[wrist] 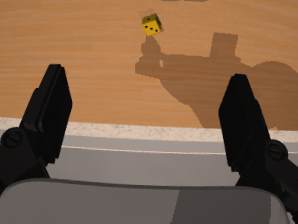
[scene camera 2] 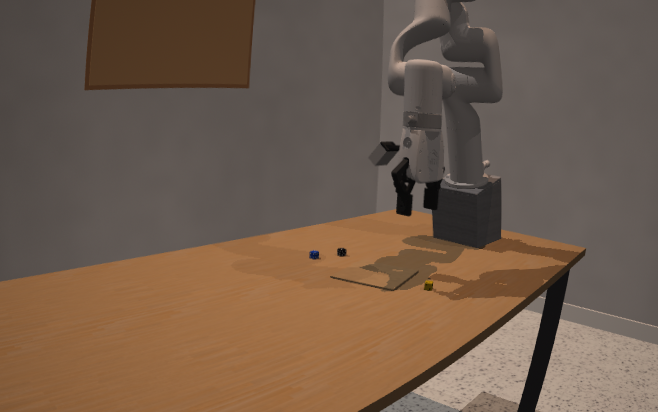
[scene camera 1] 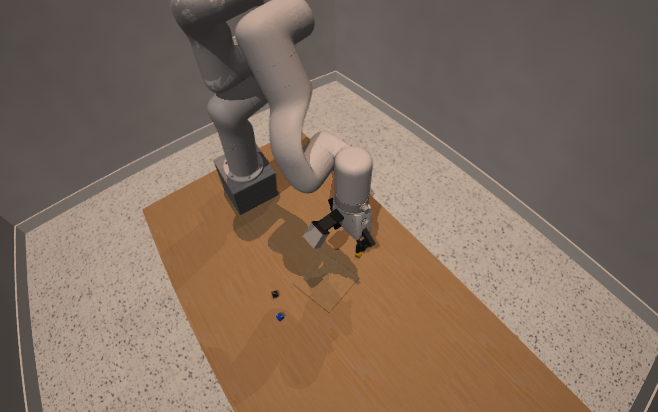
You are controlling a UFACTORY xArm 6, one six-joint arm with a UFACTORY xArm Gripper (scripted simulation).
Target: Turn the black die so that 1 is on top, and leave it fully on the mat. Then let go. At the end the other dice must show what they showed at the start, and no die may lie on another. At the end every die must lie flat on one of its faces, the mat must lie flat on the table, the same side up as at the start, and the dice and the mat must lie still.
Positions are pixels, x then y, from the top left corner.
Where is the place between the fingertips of my gripper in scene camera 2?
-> At 417, 211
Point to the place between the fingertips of my gripper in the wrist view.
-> At 147, 87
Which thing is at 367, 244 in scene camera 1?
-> My gripper.
